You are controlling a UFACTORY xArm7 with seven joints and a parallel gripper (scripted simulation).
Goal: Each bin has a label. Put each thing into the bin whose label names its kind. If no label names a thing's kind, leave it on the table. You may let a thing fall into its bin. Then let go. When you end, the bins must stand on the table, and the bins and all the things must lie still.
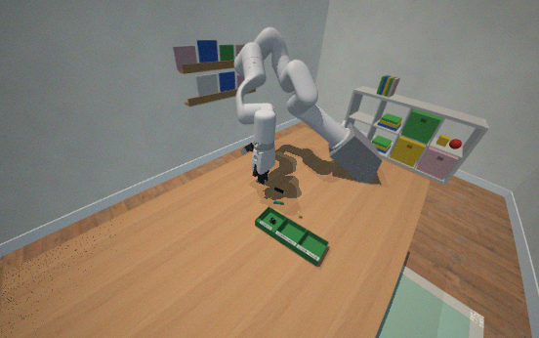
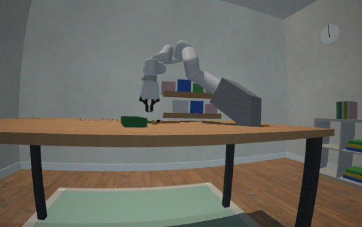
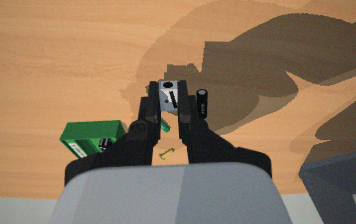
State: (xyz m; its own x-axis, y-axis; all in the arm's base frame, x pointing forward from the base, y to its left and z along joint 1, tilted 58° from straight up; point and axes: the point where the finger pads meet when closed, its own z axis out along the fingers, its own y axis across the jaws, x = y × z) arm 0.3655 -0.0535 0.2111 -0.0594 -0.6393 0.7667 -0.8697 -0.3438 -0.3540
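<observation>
The yellow piece is 20 cm to the left of my hand, 7 cm below it and 3 cm ahead of it. Round my hand: white-grey piece (1 cm below); then green battery (10 cm to the left, 7 cm below, 2 cm ahead); then black battery (7 cm to the left, 7 cm below, 4 cm behind).
</observation>
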